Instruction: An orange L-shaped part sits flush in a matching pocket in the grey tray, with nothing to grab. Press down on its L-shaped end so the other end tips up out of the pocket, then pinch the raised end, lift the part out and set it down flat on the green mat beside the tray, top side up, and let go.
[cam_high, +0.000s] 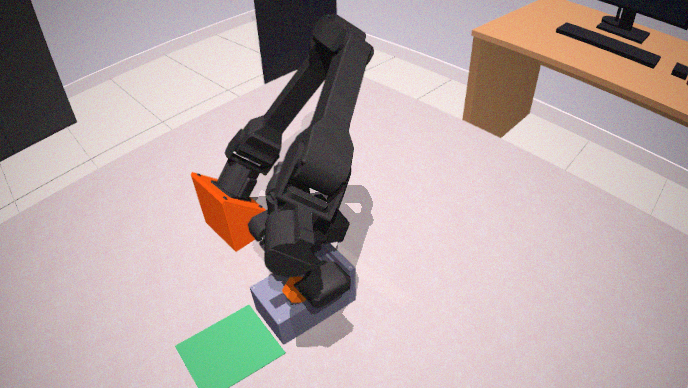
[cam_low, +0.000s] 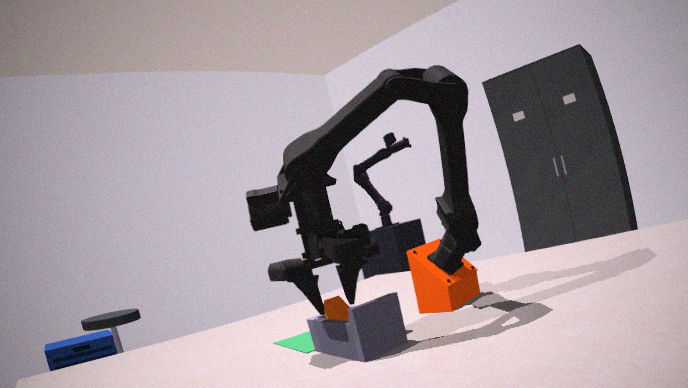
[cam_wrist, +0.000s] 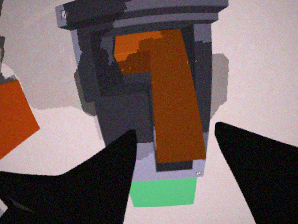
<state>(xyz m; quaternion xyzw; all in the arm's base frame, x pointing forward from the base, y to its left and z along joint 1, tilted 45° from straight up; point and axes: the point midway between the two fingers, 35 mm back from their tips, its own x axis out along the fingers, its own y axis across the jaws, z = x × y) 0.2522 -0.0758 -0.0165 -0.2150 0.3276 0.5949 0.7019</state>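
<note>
My gripper tip is 10 mm past the orange L-shaped part, 40 mm to the right of it and 40 mm above it. Round my gripper tip: green mat 50 mm behind, 140 mm to the right, 90 mm below.
</note>
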